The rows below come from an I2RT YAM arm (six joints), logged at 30 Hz.
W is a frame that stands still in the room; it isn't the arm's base.
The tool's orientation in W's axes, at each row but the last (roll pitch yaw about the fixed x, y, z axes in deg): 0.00, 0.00, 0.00; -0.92, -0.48, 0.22; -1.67, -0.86, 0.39; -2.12, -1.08, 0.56; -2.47, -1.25, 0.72
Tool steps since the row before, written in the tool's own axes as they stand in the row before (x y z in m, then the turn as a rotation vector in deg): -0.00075, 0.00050, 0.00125, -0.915, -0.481, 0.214; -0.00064, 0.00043, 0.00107, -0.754, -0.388, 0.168; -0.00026, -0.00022, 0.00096, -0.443, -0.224, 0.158; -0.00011, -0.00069, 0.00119, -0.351, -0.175, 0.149; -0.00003, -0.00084, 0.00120, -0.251, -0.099, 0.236
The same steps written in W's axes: -0.00075, 0.00050, 0.00125, -0.915, -0.481, 0.214; -0.00065, 0.00044, 0.00106, -0.754, -0.388, 0.168; -0.00027, -0.00019, 0.00096, -0.444, -0.222, 0.158; -0.00013, -0.00065, 0.00121, -0.352, -0.173, 0.149; -0.00005, -0.00079, 0.00123, -0.255, -0.092, 0.235
